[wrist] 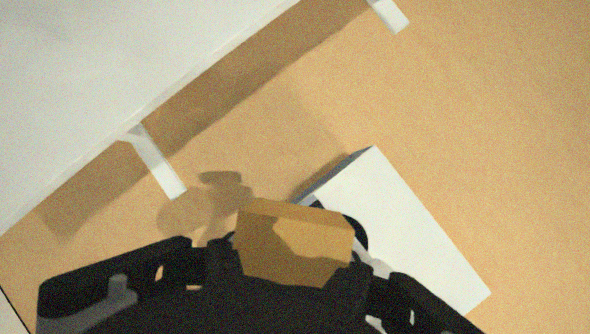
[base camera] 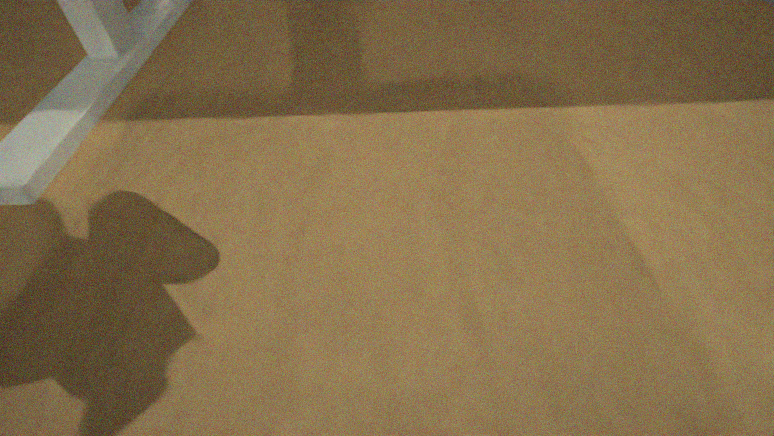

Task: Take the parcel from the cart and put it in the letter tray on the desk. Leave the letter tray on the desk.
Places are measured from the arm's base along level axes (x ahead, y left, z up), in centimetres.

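Pixels of known places: gripper, between the fingertips: [wrist: 291, 247].
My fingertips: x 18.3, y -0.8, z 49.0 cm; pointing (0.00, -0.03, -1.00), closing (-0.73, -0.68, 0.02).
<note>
Behind a point stands the place of what it marks.
The parcel [wrist: 312, 240] {y -2.9, x 19.1, z 53.9 cm}, a small tan-brown block, is between the black fingers of my gripper [wrist: 291, 247] {y -0.8, x 18.3, z 48.9 cm} at the bottom middle of the wrist view. My gripper is shut on it and holds it above the floor. A large white top, apparently the desk [wrist: 75, 75] {y 13.2, x 54.5, z 32.4 cm}, fills the upper left of the wrist view, with its edge running diagonally. The parcel shows beside that edge in the view, not over the top. The letter tray and the cart cannot be made out in either view.
White foot bars [wrist: 162, 172] [wrist: 392, 17] stick out beneath the white top's edge. A white box-shaped body [wrist: 405, 225] {y -17.6, x -8.0, z -1.4 cm}, apparently my base, is at the lower right. In the base camera, a pale frame leg [base camera: 54, 124] stands at the upper left, and dark shadows lie on the tan floor [base camera: 406, 270] {y -1.5, x 35.5, z -39.6 cm}.
</note>
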